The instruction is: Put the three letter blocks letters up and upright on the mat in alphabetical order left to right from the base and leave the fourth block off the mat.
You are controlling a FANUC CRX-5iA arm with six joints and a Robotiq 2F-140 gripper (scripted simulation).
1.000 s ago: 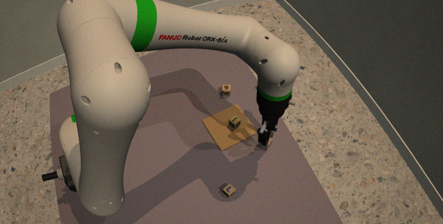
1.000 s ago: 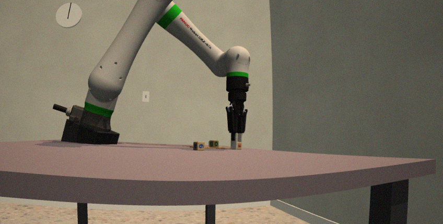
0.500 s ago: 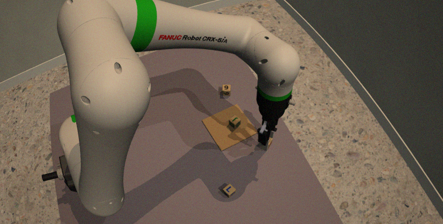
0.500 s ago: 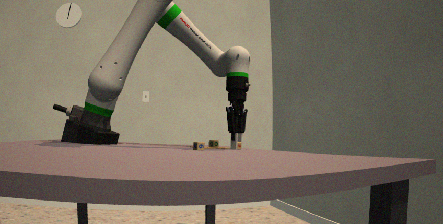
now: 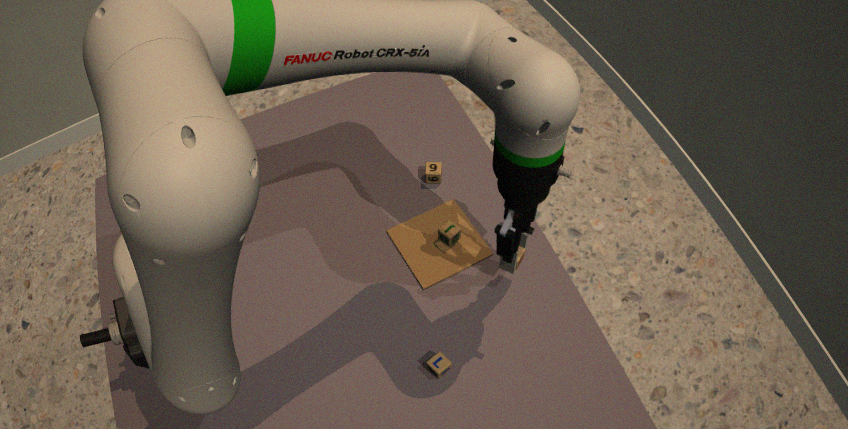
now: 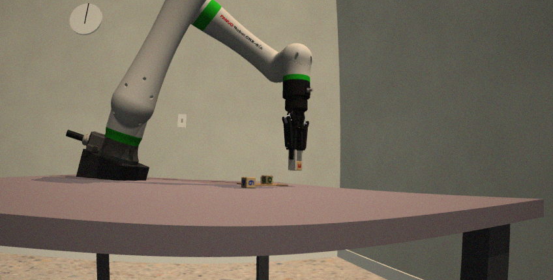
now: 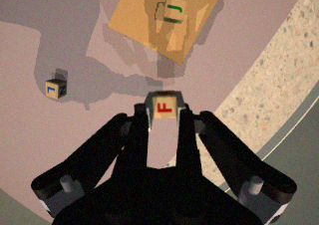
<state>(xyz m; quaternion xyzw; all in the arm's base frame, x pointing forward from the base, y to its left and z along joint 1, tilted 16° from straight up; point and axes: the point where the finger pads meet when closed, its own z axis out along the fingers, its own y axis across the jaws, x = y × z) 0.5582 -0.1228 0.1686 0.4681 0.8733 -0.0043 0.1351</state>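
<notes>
The green-lettered block lies 12 cm to the left of my hand, 7 cm below it and 5 cm behind it. Round my hand: tan mat 12 cm to the left, 8 cm below, 7 cm behind; blue-marked block 19 cm behind, 10 cm to the right, 7 cm below; red-lettered block 2 cm below.
</notes>
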